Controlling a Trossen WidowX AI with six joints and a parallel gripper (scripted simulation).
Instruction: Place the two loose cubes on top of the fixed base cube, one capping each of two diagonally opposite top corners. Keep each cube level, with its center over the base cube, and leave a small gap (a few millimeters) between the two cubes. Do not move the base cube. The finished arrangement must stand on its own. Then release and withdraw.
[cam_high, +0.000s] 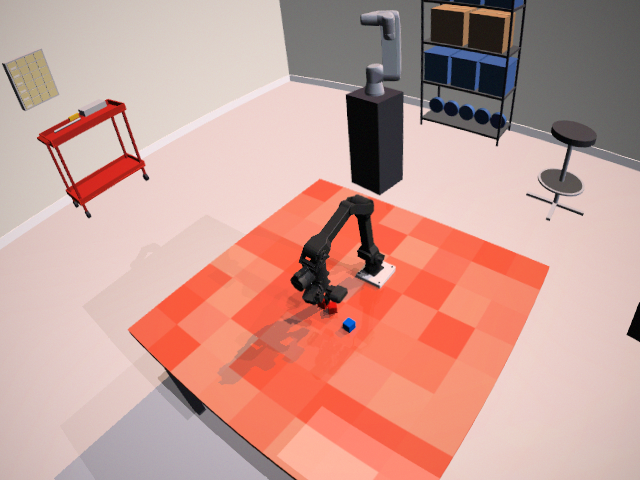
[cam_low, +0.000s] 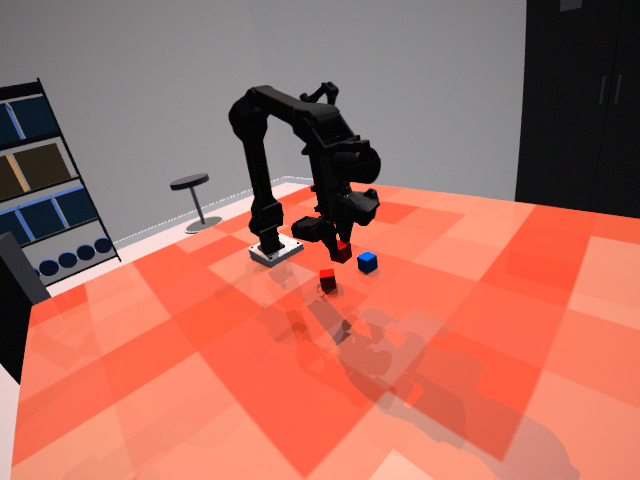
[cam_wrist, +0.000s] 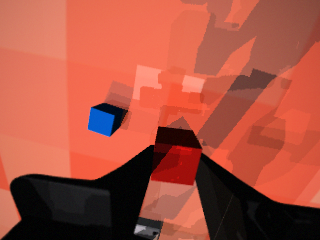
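Right now the blue base cube is 100 mm to the left of my gripper tip, 80 mm below it and 30 mm behind it.
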